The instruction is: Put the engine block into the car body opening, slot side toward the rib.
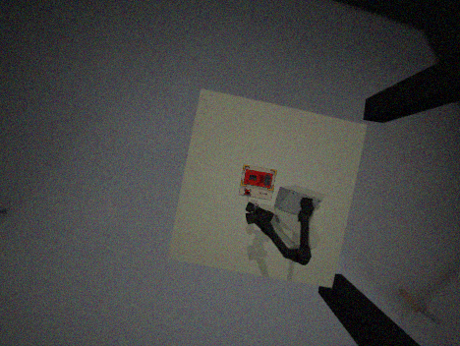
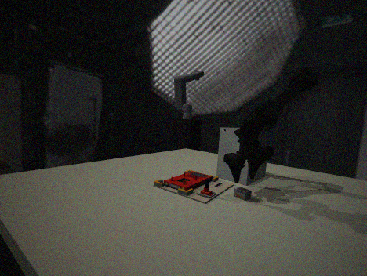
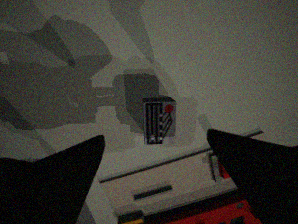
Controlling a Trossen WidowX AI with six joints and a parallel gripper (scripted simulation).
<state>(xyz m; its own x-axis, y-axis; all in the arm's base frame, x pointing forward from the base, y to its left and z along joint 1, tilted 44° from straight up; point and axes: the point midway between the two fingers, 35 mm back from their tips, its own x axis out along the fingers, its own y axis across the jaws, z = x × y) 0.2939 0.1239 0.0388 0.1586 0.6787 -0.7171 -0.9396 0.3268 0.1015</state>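
The engine block lies 5 cm below my gripper tip.
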